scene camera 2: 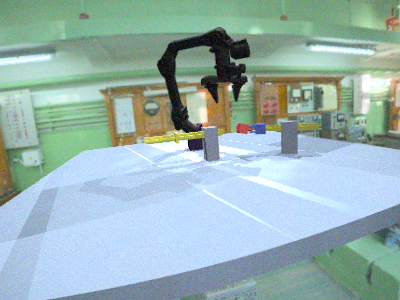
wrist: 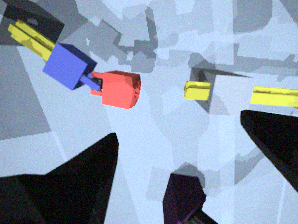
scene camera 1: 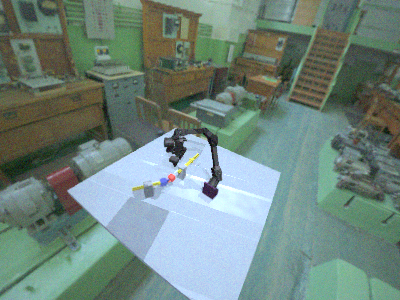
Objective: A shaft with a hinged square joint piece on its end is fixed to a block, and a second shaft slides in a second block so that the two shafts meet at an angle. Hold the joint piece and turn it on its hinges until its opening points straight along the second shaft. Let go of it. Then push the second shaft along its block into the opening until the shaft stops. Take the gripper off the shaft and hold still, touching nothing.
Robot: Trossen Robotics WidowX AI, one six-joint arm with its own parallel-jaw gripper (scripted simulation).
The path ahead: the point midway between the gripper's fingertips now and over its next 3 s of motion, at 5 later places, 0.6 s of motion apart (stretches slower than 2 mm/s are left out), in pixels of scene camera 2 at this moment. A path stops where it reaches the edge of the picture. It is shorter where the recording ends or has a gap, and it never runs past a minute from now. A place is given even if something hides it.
The gripper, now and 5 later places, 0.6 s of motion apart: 227, 102; 222, 106; 222, 107; 221, 109; 221, 111; 223, 124
